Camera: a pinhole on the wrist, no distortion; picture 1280 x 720 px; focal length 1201.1 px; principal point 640.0 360.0 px. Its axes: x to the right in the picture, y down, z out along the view. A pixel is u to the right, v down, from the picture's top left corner.
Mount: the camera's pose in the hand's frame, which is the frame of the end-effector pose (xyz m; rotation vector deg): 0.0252 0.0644 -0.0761 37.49 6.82 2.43
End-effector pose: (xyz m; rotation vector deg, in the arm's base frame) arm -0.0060 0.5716 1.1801 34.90 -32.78 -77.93
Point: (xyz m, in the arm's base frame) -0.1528 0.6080 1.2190
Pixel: 83 435
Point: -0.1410 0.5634 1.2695
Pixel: 332 681
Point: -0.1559 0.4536 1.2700
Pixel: 816 606
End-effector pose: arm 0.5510 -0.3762 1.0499 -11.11 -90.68 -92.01
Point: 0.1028 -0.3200 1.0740
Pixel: 1104 211
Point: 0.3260 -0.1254 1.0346
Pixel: 472 638
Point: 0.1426 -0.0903 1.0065
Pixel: 643 472
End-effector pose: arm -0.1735 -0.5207 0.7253 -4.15 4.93 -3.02
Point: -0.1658 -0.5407 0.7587
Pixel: 318 339
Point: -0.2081 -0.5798 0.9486
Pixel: 193 616
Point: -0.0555 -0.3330 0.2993
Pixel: behind the camera
